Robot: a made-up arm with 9 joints. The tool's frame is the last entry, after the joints.
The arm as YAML. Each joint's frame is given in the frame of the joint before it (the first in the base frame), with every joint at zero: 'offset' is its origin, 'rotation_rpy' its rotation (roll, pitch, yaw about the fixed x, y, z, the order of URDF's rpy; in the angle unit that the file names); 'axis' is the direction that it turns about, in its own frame. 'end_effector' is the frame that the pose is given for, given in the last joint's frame.
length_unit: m
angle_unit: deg
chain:
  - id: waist
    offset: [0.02, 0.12, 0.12]
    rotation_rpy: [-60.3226, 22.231, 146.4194]
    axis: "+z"
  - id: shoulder
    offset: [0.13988, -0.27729, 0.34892]
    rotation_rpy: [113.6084, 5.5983, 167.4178]
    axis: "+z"
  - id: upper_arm
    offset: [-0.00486, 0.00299, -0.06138]
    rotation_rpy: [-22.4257, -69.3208, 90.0]
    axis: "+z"
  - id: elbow
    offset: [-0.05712, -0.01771, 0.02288]
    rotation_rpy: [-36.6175, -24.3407, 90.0]
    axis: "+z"
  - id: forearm
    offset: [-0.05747, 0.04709, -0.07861]
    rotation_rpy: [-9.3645, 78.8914, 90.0]
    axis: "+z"
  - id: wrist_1
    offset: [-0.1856, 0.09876, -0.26]
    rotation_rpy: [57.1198, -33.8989, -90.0]
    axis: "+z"
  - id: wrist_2
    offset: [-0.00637, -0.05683, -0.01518]
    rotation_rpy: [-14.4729, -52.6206, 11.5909]
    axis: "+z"
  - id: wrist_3
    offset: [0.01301, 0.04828, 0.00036]
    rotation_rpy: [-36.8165, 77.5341, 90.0]
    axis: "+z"
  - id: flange
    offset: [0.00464, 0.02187, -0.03]
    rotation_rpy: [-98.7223, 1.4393, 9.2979]
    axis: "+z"
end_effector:
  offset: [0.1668, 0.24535, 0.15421]
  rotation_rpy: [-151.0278, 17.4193, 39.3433]
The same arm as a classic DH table. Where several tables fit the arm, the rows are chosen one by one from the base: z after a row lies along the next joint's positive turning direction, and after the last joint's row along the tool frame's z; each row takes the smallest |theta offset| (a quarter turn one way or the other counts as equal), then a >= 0, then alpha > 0; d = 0 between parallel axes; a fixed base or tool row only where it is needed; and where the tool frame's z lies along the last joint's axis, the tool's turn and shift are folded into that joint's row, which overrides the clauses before.
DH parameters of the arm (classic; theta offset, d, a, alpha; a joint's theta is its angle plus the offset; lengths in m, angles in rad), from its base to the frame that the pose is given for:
base (fixed): -0.7984 0.1706 -0.072 1.0947
waist: 0.1775 0.138 -0.207 1.9808
shoulder: -0.522 -0.3136 -0.0057 1.2383
upper_arm: 0.6494 -0.0407 -0.0122 0.7506
elbow: -0.4824 -0.0036 0.0489 1.3795
forearm: -0.378 -0.308 0.03 -1.1034
wrist_1: -1.0078 0.2179 -0.0572 -0.9424
wrist_2: -0.7281 -0.005 0.0397 -1.3971
wrist_3: -1.5364 0.0041 -0.0082 1.723
flange: 1.2077 0.0821 -0.2902 2.5584
tool (fixed): -2.5668 -0.1116 0 0

